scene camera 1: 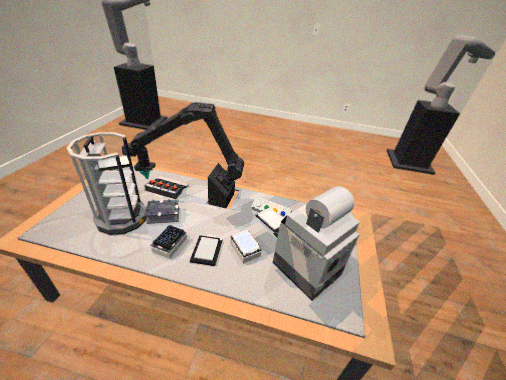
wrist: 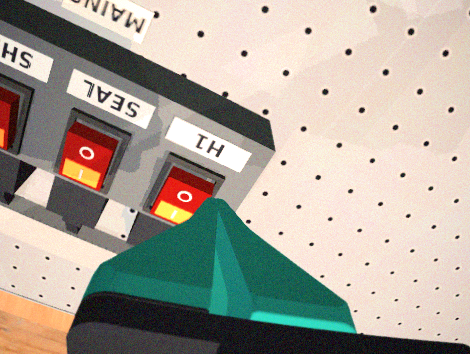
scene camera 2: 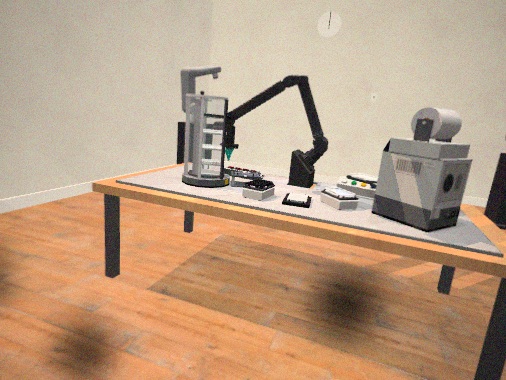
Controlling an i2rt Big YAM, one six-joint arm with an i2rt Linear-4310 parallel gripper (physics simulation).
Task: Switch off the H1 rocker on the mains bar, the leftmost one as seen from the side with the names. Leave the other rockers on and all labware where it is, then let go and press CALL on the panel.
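Places are measured from the arm's base along level axes (x ahead, y left, z up), in centimetres.
Pixels of known places: gripper, between the fingertips: (scene camera 1: 147, 178) (wrist: 212, 212) (scene camera 2: 228, 160); arm's base, origin of its link: (scene camera 1: 223, 180) (scene camera 2: 305, 161).
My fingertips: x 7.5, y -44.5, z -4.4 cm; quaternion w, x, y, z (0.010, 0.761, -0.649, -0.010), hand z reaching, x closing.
Ahead of a thing's pixels: the offset from my fingertips to its middle. "spot": to the spot under its first point.
The mains bar (scene camera 1: 165, 188) (scene camera 2: 243, 172) (wrist: 200, 97) lies at the back left of the table. In the wrist view its names appear upside down. The H1 rocker {dz -4.2, dx -2.9, dy +0.9 cm} (wrist: 186, 194) is red, with its O raised and its I end lit yellow. The SEAL rocker {dz -4.2, dx -2.4, dy +5.8 cm} (wrist: 85, 155) looks the same, and part of the SH rocker {spot: dz -3.7, dx -1.4, dy +9.8 cm} (wrist: 7, 117) shows. My gripper (scene camera 1: 145, 175) (scene camera 2: 229, 154) (wrist: 212, 212) is shut and empty, green tips pointing down above the H1 end; the tip overlaps the rocker's lower right corner in the wrist view. The panel {dz -4.6, dx -0.5, dy +75.8 cm} (scene camera 1: 270, 205) (scene camera 2: 357, 190) has coloured buttons; CALL is unreadable.
A round shelf tower {spot: dz -4.1, dx +35.7, dy +5.3 cm} (scene camera 1: 120, 226) (scene camera 2: 200, 181) stands close beside the gripper. A dark block {dz -5.0, dx +18.0, dy +18.3 cm} (scene camera 1: 163, 211), a black-topped box (scene camera 1: 170, 237) (scene camera 2: 259, 186), a black-framed tray {dz -6.9, dx +34.9, dy +49.7 cm} (scene camera 1: 206, 249) and a white box {dz -2.6, dx +28.9, dy +67.6 cm} (scene camera 1: 246, 243) lie in front. A large machine {dz +14.0, dx +31.6, dy +98.4 cm} (scene camera 1: 310, 250) (scene camera 2: 425, 185) stands right.
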